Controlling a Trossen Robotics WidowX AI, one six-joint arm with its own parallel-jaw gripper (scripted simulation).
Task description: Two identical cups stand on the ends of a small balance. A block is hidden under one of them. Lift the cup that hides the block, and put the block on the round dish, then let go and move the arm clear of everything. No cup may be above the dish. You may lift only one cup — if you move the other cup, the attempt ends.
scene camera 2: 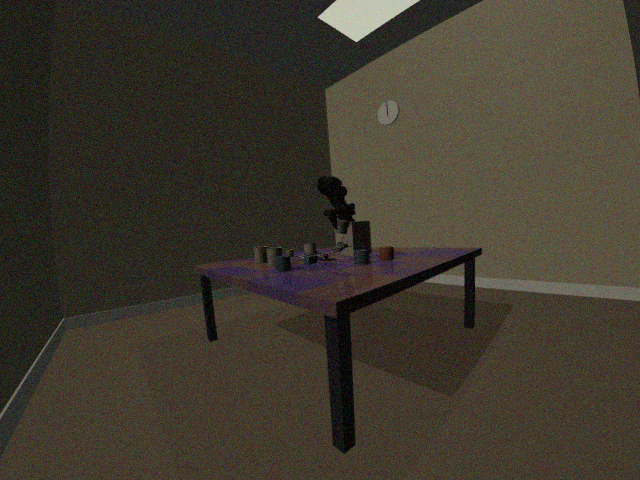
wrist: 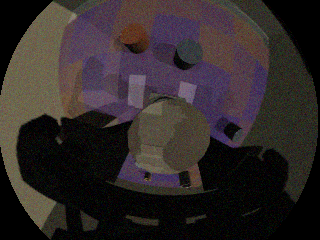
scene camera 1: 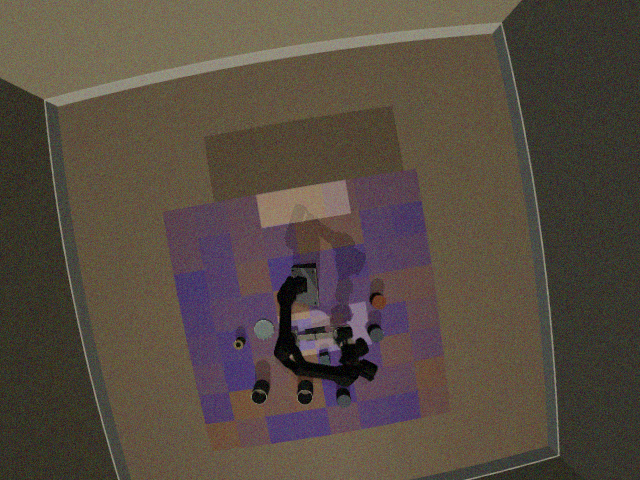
my gripper: holds a beige cup [wrist: 170,136]
